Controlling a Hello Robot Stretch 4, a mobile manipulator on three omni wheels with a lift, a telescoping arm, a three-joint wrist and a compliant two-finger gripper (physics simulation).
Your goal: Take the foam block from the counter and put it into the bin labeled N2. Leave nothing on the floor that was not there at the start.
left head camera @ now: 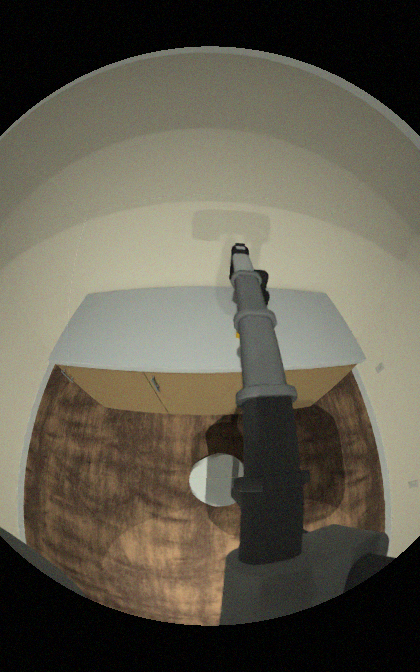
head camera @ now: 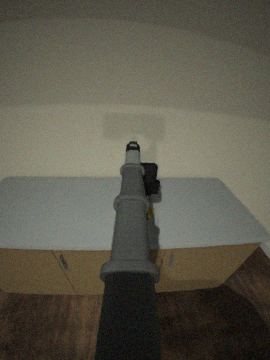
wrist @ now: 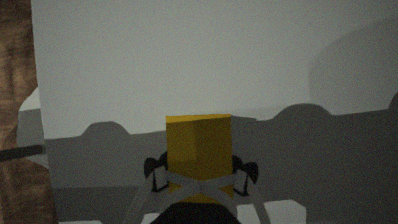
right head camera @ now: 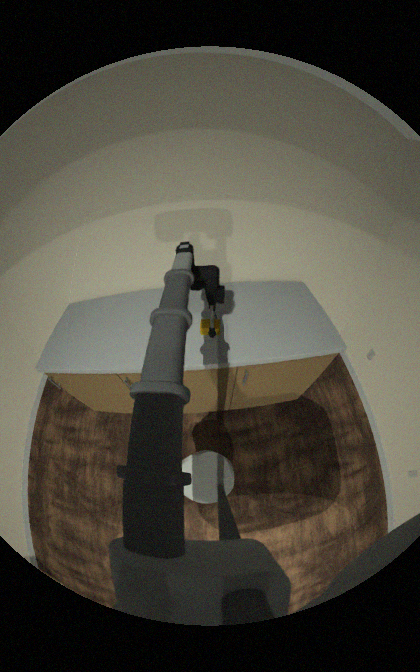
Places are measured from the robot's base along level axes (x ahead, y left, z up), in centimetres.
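Pixels of known places: gripper, fingertip midpoint: [wrist: 201, 166].
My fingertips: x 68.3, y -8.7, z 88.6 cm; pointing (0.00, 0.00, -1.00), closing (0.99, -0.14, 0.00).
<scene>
Behind a point stands the place of what it marks.
The yellow foam block [head camera: 150, 214] {x 65.5, y -10.9, z 92.9 cm} [left head camera: 238, 335] [right head camera: 204, 327] [wrist: 199, 142] {x 68.5, y -5.5, z 93.2 cm} is on the light grey counter [head camera: 60, 210] {x 70.2, y 42.1, z 88.3 cm} [left head camera: 160, 330] [right head camera: 280, 320] [wrist: 175, 60] {x 66.6, y 3.7, z 88.3 cm}, low in the middle of the wrist view. My gripper [right head camera: 212, 326] [wrist: 201, 166] {x 68.3, y -8.7, z 88.6 cm} is shut on the block, with one dark fingertip pressed against its left side and one against its right. The arm hides most of the block in the head and left head views. Whether the block's underside touches the counter cannot be told. No bin labeled N2 shows in these views.
The counter stands against a beige wall, with wooden cabinet doors [head camera: 200, 267] {x 53.9, y -47.5, z 55.1 cm} [left head camera: 200, 392] [right head camera: 285, 380] below it. A round white disc [left head camera: 199, 480] [right head camera: 226, 477] lies on the brown wooden floor [left head camera: 100, 450] [right head camera: 280, 450] in front. My telescoped arm reaches over the counter.
</scene>
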